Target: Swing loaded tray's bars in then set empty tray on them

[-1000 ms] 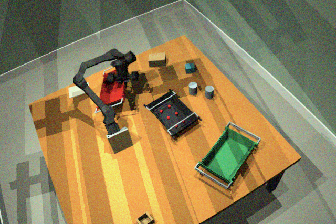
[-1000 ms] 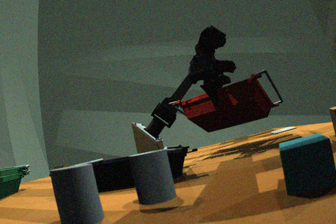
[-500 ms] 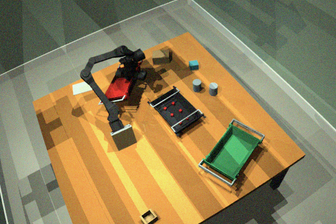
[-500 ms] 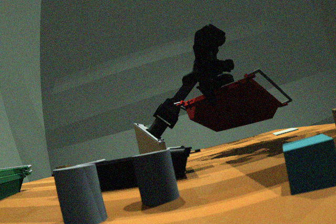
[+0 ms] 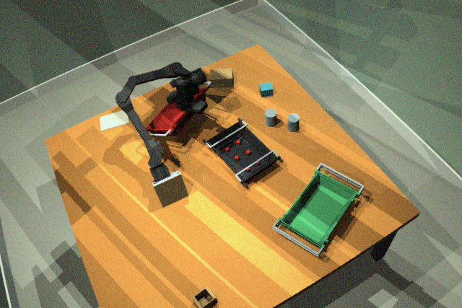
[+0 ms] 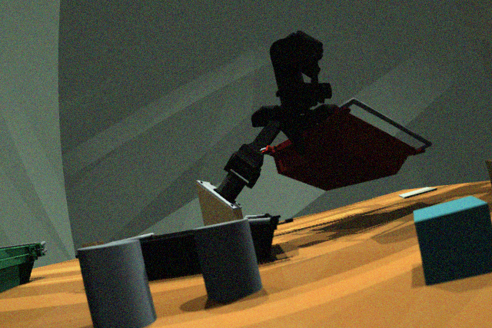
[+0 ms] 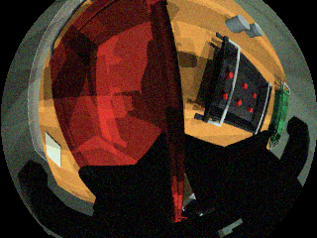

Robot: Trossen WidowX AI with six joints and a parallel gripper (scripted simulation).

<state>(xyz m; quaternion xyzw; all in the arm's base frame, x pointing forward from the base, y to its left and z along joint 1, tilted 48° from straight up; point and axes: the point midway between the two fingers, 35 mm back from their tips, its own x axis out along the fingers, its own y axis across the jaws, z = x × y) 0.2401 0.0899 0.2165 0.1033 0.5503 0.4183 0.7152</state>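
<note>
Now: gripper tip 4 cm past the red tray, 7 cm to the right of it and 1 cm above it. The rest, counted from my gripper tip: white sheet 31 cm behind, 34 cm to the left, 15 cm below; small crate 33 cm behind, 72 cm to the right, 14 cm below; teal cube 44 cm ahead, 5 cm to the left, 13 cm below.
</note>
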